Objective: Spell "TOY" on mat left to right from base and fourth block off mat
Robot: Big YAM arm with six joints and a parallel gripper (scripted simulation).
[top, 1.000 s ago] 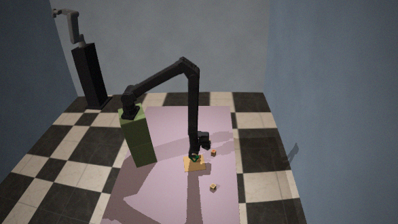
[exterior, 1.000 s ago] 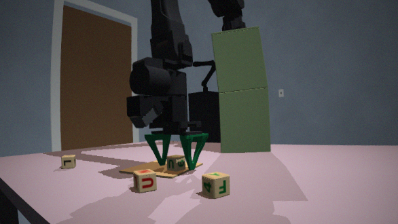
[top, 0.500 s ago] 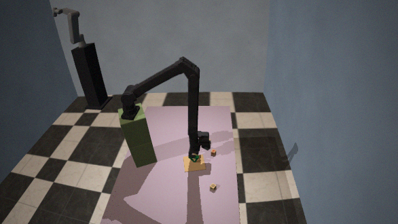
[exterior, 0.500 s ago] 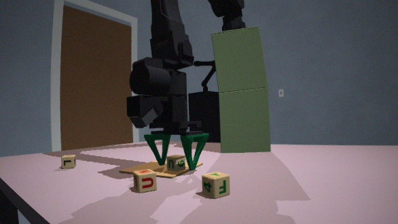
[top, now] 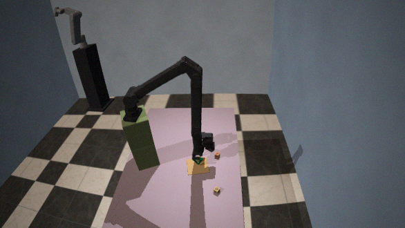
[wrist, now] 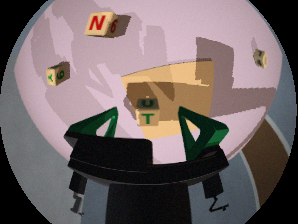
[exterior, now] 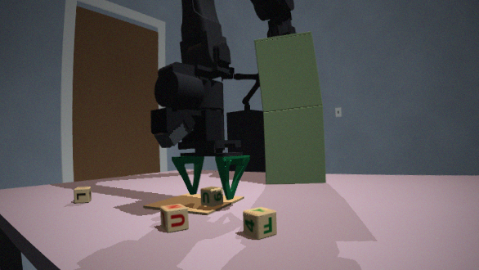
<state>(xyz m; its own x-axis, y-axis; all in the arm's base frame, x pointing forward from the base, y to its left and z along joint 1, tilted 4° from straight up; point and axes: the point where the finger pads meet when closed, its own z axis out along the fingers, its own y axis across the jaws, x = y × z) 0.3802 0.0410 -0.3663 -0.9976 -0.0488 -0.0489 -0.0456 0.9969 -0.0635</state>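
My gripper is now 50 mm to the left of the tan mat and 20 mm above it. The rest, counted from my hand: letter block 160 mm to the left, 70 mm ahead, 10 mm below; then black-lettered block 240 mm to the right, 150 mm ahead, 10 mm below.
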